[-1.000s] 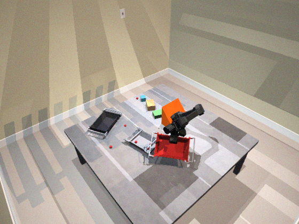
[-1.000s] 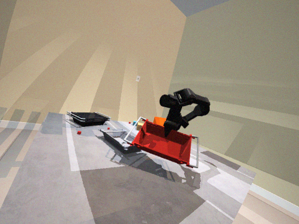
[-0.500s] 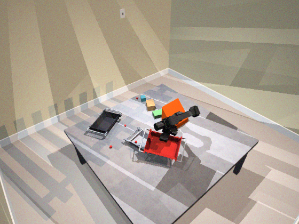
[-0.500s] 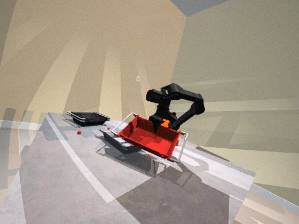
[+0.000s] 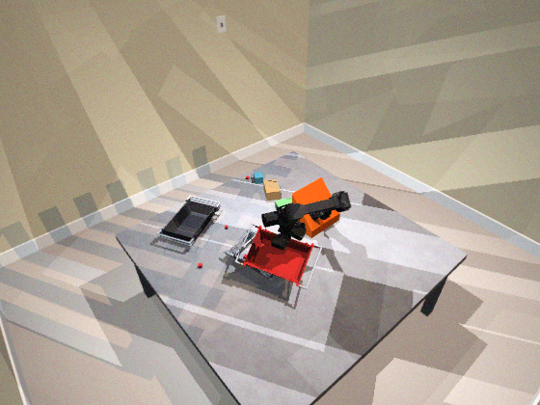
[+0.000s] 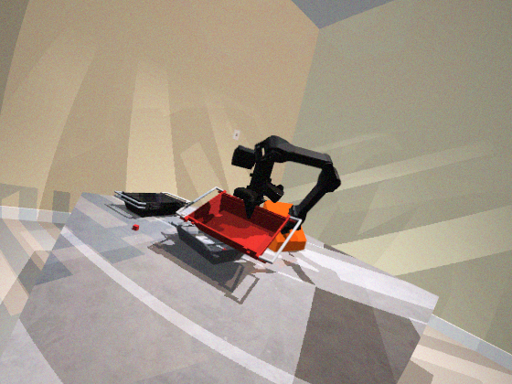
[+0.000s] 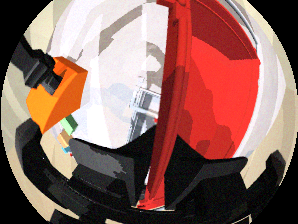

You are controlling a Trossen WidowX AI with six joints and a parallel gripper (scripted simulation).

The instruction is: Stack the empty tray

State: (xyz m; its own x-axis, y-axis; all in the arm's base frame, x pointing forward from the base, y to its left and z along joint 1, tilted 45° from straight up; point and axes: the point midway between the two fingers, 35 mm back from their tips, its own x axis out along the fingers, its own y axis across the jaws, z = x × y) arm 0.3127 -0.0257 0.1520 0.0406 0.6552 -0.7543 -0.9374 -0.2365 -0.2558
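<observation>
The red tray lies 70 mm ahead of my gripper tip and 30 mm to the left of it. The rest, counted from my gripper tip: green block: 340 mm behind, 300 mm to the right, 150 mm below; then tan block: 460 mm to the right, 380 mm behind, 140 mm below; then cyan block: 610 mm to the right, 410 mm behind, 140 mm below.
</observation>
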